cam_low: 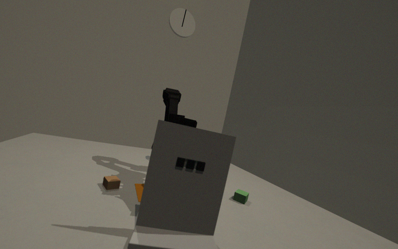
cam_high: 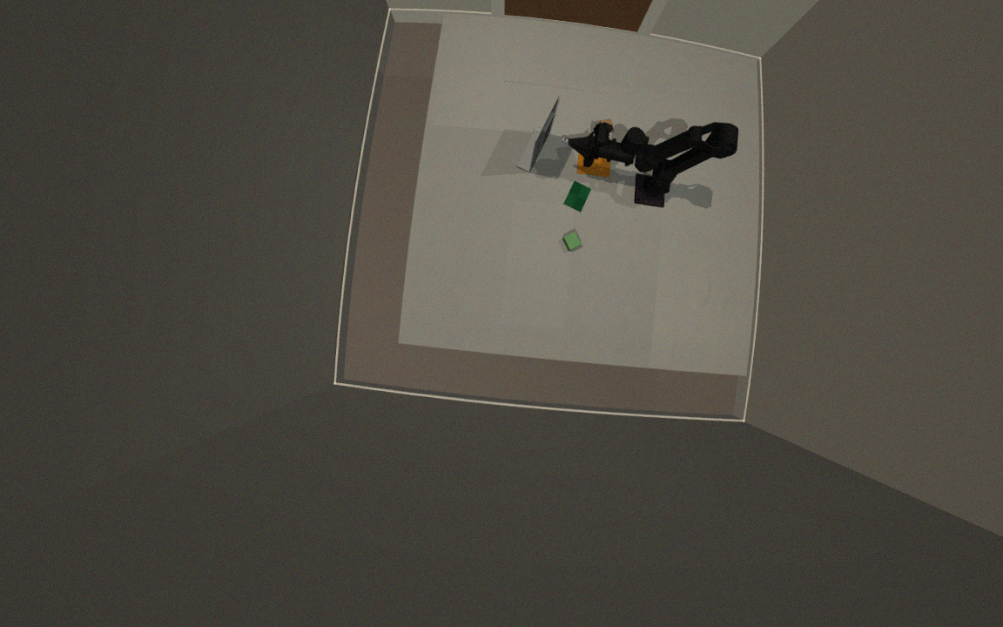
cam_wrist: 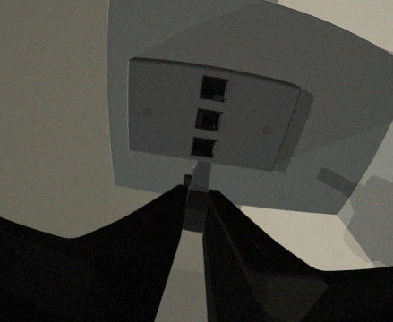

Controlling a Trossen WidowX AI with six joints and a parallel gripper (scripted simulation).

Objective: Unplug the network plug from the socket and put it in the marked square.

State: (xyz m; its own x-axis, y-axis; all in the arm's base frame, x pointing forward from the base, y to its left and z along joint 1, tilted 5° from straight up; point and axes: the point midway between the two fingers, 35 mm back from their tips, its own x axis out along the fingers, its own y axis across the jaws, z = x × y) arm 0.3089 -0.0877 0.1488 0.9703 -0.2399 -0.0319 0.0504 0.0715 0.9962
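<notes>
The orange marked square is 13 cm behind my gripper tip, 1 cm to the right of it and 16 cm below it. The rest, counted from my gripper tip: network plug: right at my gripper tip; grey upright panel: 8 cm ahead, 5 cm to the right, 6 cm below; dark green flat patch: 5 cm behind, 13 cm to the left, 16 cm below.
</notes>
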